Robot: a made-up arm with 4 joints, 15 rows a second.
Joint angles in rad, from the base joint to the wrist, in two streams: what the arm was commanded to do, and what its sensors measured. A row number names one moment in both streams.
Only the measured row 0 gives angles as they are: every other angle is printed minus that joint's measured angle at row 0.
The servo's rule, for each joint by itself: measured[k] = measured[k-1] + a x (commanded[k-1-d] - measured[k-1]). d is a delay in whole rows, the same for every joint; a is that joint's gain. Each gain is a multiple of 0.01, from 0.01 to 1. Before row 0 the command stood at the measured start. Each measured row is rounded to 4 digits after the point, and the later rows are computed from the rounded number. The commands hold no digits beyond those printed.
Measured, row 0: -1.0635 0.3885 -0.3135 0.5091
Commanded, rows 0 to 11: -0.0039 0.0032 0.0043 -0.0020; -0.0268 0.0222 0.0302 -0.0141; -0.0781 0.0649 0.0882 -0.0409; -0.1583 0.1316 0.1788 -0.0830; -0.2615 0.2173 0.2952 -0.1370; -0.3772 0.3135 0.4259 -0.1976; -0.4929 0.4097 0.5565 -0.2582; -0.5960 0.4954 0.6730 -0.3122; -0.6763 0.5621 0.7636 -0.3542; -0.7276 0.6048 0.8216 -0.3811; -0.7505 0.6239 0.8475 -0.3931; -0.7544 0.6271 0.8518 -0.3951
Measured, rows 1 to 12: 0.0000 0.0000 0.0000 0.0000; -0.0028 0.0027 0.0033 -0.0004; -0.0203 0.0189 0.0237 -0.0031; -0.0625 0.0571 0.0727 -0.0107; -0.1324 0.1189 0.1533 -0.0252; -0.2266 0.2006 0.2611 -0.0476; -0.3365 0.2943 0.3863 -0.0776; -0.4507 0.3901 0.5157 -0.1137; -0.5568 0.4775 0.6352 -0.1534; -0.6440 0.5477 0.7328 -0.1936; -0.7050 0.5951 0.8003 -0.2311; -0.7382 0.6190 0.8362 -0.2635
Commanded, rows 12 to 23: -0.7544 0.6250 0.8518 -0.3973; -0.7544 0.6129 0.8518 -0.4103; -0.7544 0.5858 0.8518 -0.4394; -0.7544 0.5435 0.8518 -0.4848; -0.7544 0.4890 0.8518 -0.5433; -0.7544 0.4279 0.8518 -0.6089; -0.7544 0.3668 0.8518 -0.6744; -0.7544 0.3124 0.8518 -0.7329; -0.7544 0.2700 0.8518 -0.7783; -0.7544 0.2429 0.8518 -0.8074; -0.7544 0.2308 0.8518 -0.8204; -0.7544 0.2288 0.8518 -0.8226
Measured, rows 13 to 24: -0.7500 0.6257 0.8481 -0.2898; -0.7532 0.6251 0.8509 -0.3113; -0.7541 0.6150 0.8516 -0.3311; -0.7543 0.5908 0.8518 -0.3528; -0.7544 0.5515 0.8518 -0.3792; -0.7544 0.4996 0.8518 -0.4120; -0.7544 0.4401 0.8518 -0.4514; -0.7544 0.3793 0.8518 -0.4960; -0.7544 0.3238 0.8518 -0.5434; -0.7544 0.2791 0.8518 -0.5904; -0.7544 0.2491 0.8518 -0.6338; -0.7544 0.2339 0.8518 -0.6711
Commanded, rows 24 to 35: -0.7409 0.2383 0.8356 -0.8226; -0.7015 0.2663 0.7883 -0.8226; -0.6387 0.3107 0.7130 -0.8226; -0.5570 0.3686 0.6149 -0.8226; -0.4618 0.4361 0.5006 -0.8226; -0.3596 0.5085 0.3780 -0.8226; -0.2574 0.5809 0.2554 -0.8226; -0.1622 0.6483 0.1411 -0.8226; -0.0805 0.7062 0.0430 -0.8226; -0.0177 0.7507 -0.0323 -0.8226; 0.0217 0.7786 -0.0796 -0.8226; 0.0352 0.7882 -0.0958 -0.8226
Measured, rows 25 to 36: -0.7544 0.2297 0.8518 -0.7014; -0.7445 0.2368 0.8395 -0.7256; -0.7131 0.2613 0.8006 -0.7450; -0.6588 0.3023 0.7340 -0.7605; -0.5845 0.3573 0.6435 -0.7729; -0.4949 0.4227 0.5349 -0.7828; -0.3961 0.4939 0.4157 -0.7908; -0.2948 0.5661 0.2939 -0.7972; -0.1980 0.6343 0.1778 -0.8023; -0.1122 0.6940 0.0754 -0.8064; -0.0432 0.7411 -0.0065 -0.8096; 0.0042 0.7722 -0.0621 -0.8122
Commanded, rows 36 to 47: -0.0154 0.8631 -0.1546 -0.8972; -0.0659 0.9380 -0.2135 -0.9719; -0.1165 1.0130 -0.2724 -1.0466; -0.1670 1.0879 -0.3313 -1.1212; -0.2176 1.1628 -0.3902 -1.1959; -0.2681 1.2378 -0.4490 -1.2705; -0.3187 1.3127 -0.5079 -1.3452; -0.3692 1.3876 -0.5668 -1.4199; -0.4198 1.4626 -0.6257 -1.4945; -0.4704 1.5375 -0.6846 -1.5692; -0.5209 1.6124 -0.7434 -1.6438; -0.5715 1.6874 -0.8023 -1.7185
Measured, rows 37 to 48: 0.0268 0.7855 -0.0877 -0.8143; -0.0040 0.8499 -0.1385 -0.8309; -0.0492 0.9230 -0.1955 -0.8591; -0.0983 0.9977 -0.2539 -0.8966; -0.1485 1.0726 -0.3127 -0.9415; -0.1989 1.1475 -0.3716 -0.9924; -0.2494 1.2224 -0.4304 -1.0480; -0.3000 1.2973 -0.4893 -1.1074; -0.3505 1.3722 -0.5482 -1.1699; -0.4011 1.4472 -0.6071 -1.2348; -0.4517 1.5221 -0.6660 -1.3017; -0.5022 1.5970 -0.7248 -1.3701
